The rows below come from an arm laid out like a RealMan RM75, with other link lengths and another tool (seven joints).
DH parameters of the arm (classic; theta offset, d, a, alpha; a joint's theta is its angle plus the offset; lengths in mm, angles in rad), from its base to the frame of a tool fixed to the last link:
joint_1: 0 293.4 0 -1.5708
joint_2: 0 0 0 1.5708
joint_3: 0 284.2 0 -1.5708
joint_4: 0 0 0 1.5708
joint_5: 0 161.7 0 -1.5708
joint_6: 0 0 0 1.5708
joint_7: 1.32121 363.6 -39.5 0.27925
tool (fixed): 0 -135.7 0 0
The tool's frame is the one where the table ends.
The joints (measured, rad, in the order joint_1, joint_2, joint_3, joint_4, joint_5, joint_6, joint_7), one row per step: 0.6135 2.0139 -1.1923 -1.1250 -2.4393 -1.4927 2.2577; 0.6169 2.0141 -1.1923 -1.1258 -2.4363 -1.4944 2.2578; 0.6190 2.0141 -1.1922 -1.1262 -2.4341 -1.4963 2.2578; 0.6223 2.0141 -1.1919 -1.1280 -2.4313 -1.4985 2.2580; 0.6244 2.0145 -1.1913 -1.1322 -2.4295 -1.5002 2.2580; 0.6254 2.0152 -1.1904 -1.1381 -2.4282 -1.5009 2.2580; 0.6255 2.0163 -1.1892 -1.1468 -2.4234 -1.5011 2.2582; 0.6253 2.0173 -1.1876 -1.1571 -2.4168 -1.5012 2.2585; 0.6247 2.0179 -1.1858 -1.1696 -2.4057 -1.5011 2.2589; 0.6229 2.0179 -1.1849 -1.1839 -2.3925 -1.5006 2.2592
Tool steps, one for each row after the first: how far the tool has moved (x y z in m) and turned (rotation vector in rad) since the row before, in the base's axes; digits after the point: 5 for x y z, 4 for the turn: -0.00221 0.00054 -0.00028 -0.0014 0.0031 0.0038; -0.00136 0.00016 -0.00021 -0.0016 0.0022 0.0021; -0.00225 0.00060 -0.00003 -0.0010 0.0028 0.0042; -0.00215 0.00069 0.00028 0.0007 0.0021 0.0051; -0.00205 0.00084 0.00056 0.0027 0.0019 0.0055; -0.00314 0.00102 0.00072 0.0045 0.0057 0.0072; -0.00373 0.00119 0.00101 0.0056 0.0075 0.0083; -0.00493 0.00140 0.00138 0.0070 0.0116 0.0103; -0.00517 0.00130 0.00172 0.0077 0.0125 0.0115
